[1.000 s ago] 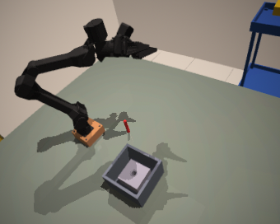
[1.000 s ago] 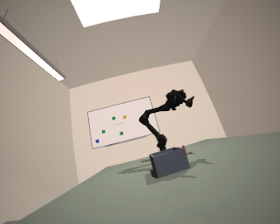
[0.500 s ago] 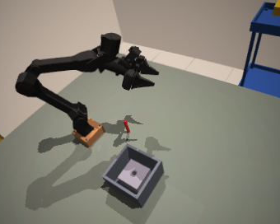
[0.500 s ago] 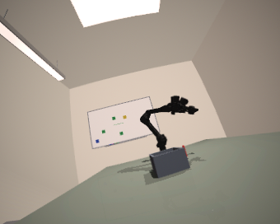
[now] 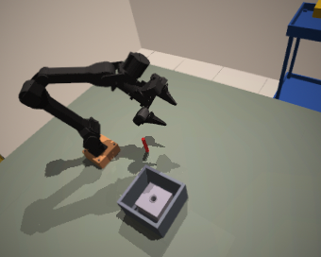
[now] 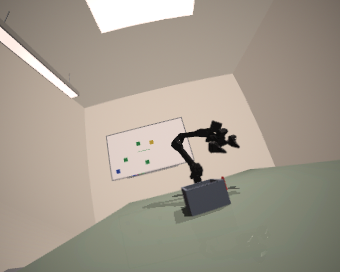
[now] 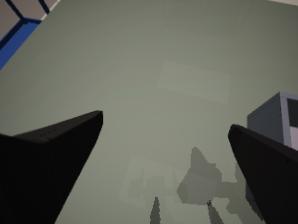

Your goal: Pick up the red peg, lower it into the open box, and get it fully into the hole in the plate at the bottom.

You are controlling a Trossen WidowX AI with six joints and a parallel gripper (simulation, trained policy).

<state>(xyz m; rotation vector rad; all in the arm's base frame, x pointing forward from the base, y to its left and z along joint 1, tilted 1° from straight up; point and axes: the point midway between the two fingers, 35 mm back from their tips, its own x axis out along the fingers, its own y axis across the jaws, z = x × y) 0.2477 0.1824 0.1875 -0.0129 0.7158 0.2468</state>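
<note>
Now: gripper tip 11 cm past the red peg, 7 cm to the left of it and 17 cm above it. The rest, counted from my gripper tip: grey box (7 cm ahead, 23 cm to the right, 18 cm below); plate (7 cm ahead, 23 cm to the right, 16 cm below).
</note>
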